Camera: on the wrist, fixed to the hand. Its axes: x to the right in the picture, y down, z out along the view.
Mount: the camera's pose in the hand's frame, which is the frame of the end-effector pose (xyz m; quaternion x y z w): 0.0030 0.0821 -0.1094 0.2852 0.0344 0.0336 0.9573
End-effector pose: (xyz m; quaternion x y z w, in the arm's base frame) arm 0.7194 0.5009 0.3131 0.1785 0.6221 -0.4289 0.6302
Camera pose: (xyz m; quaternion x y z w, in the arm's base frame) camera 0.7126 0.6296 0.2672 0.3863 0.4889 -0.5607 0.5454
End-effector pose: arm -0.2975 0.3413 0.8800 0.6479 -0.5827 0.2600 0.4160
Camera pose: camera -0.3605 0.4339 0.9586 0.7103 -0.4911 0.4513 0.2248
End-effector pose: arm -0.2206 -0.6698 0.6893 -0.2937 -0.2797 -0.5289 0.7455
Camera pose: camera -0.1299 -0.7299 0.6064 -0.0597 -0.3831 -0.4116 0.8248
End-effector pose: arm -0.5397 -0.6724 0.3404 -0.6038 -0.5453 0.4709 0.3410
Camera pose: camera -0.4092 -0.6725 0.2993 -0.5153 -0.3557 0.5970 0.5016
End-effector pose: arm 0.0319 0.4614 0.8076 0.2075 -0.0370 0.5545 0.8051
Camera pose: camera -0.0602 0.5296 0.7328 0.4079 0.1434 0.5755 0.6941
